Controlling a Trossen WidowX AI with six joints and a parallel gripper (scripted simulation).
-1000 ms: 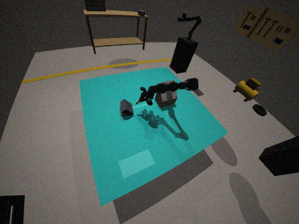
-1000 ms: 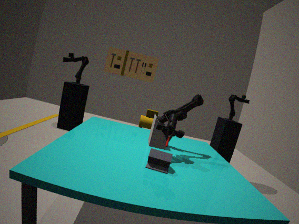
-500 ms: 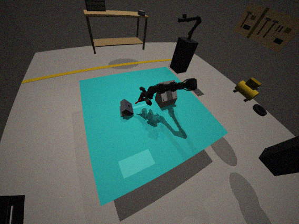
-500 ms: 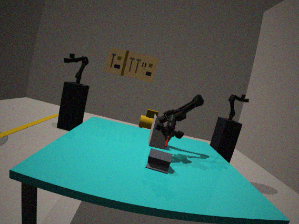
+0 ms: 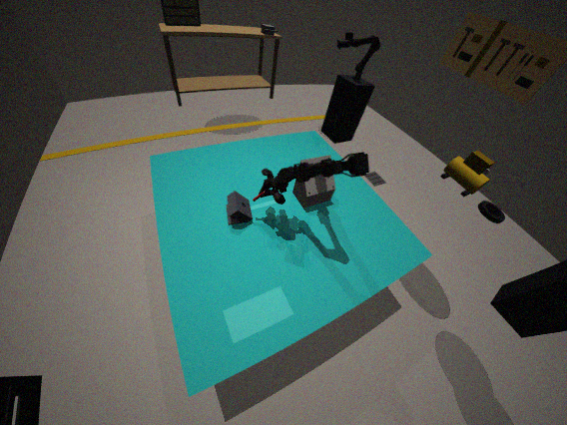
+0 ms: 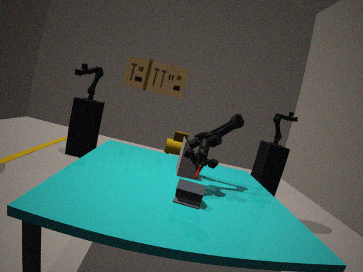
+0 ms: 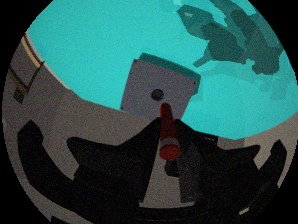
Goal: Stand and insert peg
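Right now the sloped grey panel is 90 mm ahead of my gripper tip, 80 mm below it and 30 mm to the right of it. Also, from my gripper tip: red peg (10 mm behind, 10 mm above).
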